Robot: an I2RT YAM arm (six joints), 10 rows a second.
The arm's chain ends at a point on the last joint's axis. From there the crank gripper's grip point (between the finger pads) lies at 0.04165 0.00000 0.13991 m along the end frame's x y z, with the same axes.
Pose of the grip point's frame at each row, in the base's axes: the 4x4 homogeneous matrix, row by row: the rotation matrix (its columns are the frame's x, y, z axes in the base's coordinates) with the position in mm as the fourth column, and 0 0 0 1 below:
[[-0.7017 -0.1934 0.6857 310.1], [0.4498 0.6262 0.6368 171.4], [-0.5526 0.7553 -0.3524 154.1], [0 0 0 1]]
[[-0.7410 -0.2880 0.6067 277.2], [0.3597 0.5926 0.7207 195.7], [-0.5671 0.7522 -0.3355 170.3], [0 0 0 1]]
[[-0.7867 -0.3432 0.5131 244.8], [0.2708 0.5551 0.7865 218.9], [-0.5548 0.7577 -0.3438 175.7], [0 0 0 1]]
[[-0.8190 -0.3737 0.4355 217.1], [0.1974 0.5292 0.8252 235.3], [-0.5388 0.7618 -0.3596 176.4], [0 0 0 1]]
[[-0.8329 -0.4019 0.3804 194.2], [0.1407 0.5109 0.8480 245.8], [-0.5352 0.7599 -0.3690 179.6], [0 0 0 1]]
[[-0.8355 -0.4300 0.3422 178.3], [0.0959 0.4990 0.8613 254.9], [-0.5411 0.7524 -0.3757 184.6], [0 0 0 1]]
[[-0.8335 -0.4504 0.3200 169.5], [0.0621 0.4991 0.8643 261.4], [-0.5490 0.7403 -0.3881 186.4], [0 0 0 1]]
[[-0.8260 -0.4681 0.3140 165.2], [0.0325 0.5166 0.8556 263.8], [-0.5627 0.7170 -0.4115 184.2], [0 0 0 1]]
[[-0.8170 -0.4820 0.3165 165.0], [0.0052 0.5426 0.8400 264.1], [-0.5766 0.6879 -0.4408 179.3], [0 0 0 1]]
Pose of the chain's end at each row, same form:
[[-0.7017 -0.1934 0.6857 243.4], [0.4498 0.6262 0.6368 63.6], [-0.5526 0.7553 -0.3524 226.4], [0 0 0 1]]
[[-0.7410 -0.2880 0.6067 223.2], [0.3597 0.5926 0.7207 79.9], [-0.5671 0.7522 -0.3355 240.9], [0 0 0 1]]
[[-0.7867 -0.3432 0.5131 205.8], [0.2708 0.5551 0.7865 97.6], [-0.5548 0.7577 -0.3438 246.9], [0 0 0 1]]
[[-0.8190 -0.3737 0.4355 190.3], [0.1974 0.5292 0.8252 111.6], [-0.5388 0.7618 -0.3596 249.2], [0 0 0 1]]
[[-0.8329 -0.4019 0.3804 175.7], [0.1407 0.5109 0.8480 121.3], [-0.5352 0.7599 -0.3690 253.5], [0 0 0 1]]
[[-0.8355 -0.4300 0.3422 165.2], [0.0959 0.4990 0.8613 130.4], [-0.5411 0.7524 -0.3757 259.7], [0 0 0 1]]
[[-0.8335 -0.4504 0.3200 159.4], [0.0621 0.4991 0.8643 137.9], [-0.5490 0.7403 -0.3881 263.6], [0 0 0 1]]
[[-0.8260 -0.4681 0.3140 155.7], [0.0325 0.5166 0.8556 142.7], [-0.5627 0.7170 -0.4115 265.2], [0 0 0 1]]
[[-0.8170 -0.4820 0.3165 154.7], [0.0052 0.5426 0.8400 146.4], [-0.5766 0.6879 -0.4408 265.0], [0 0 0 1]]

